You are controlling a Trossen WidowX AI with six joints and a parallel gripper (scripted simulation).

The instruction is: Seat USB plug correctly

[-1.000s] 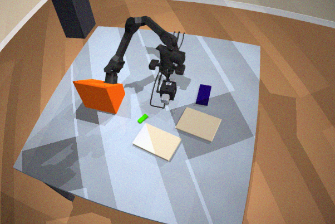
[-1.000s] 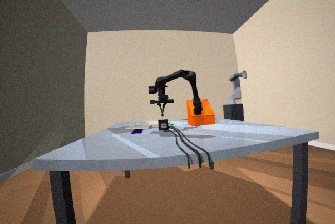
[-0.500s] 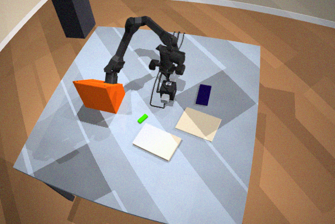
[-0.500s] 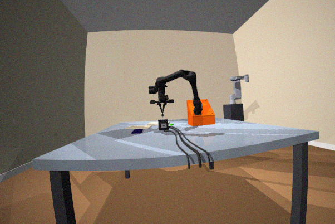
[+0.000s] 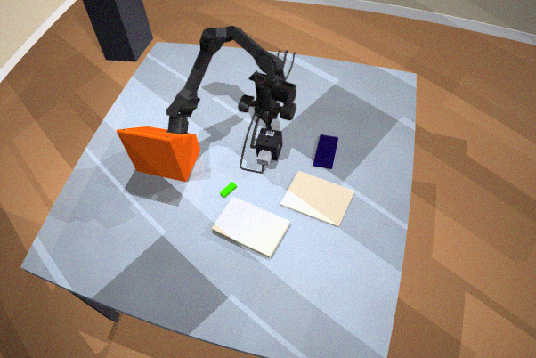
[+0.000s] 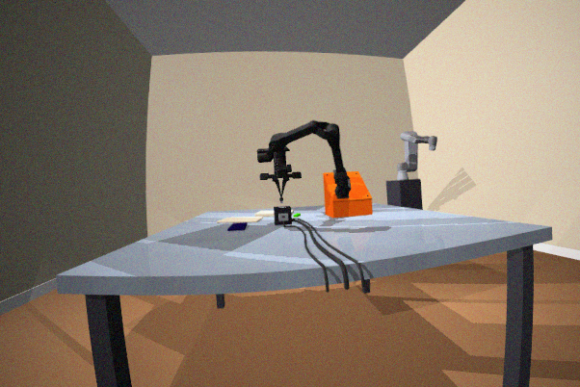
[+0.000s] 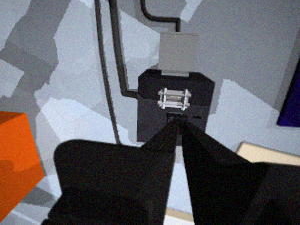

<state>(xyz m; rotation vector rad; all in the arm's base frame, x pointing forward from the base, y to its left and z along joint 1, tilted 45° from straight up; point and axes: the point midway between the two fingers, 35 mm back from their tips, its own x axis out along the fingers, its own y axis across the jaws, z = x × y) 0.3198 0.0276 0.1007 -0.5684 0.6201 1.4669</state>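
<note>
Right now the USB plug is 20 mm below my gripper tip. The rest, counted from my gripper tip: green block (210 mm to the right, 130 mm below, 100 mm behind); dark blue block (200 mm ahead, 130 mm below, 20 mm to the left).
</note>
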